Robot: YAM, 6 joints.
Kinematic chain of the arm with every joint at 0, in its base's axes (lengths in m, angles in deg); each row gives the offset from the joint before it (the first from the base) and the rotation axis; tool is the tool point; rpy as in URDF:
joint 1: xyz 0 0 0.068 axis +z
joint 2: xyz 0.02 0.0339 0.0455 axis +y
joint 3: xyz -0.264 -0.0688 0 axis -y
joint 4: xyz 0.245 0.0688 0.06 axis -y
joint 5: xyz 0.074 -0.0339 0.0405 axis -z
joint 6: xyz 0.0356 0 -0.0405 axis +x
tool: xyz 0 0 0 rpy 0 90 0
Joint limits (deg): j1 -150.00..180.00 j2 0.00..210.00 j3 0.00..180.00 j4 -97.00..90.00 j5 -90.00..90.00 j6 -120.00..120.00
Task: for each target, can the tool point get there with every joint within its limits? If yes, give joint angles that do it. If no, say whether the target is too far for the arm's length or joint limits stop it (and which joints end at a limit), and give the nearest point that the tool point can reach.
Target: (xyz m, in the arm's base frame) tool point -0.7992 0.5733 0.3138
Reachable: no: too far | nearest point -0.5141 0.3688 0.2409 | short by 0.358 m
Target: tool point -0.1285 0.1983 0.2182
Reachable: yes | joints 119.72 67.75 19.87 48.85 -21.93 30.05
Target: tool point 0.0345 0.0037 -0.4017
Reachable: no: joint limits stop it (at a limit: joint 2) | nearest point 0.0718 0.0077 -0.3344 | short by 0.077 m
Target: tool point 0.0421 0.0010 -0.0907
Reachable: yes | joints 50.57 174.94 22.40 15.54 63.61 60.08
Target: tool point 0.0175 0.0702 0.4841
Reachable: yes | joints 57.57 35.72 51.72 48.26 -39.94 15.37
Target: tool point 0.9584 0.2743 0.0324
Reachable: no: too far | nearest point 0.6188 0.1771 0.0617 | short by 0.354 m
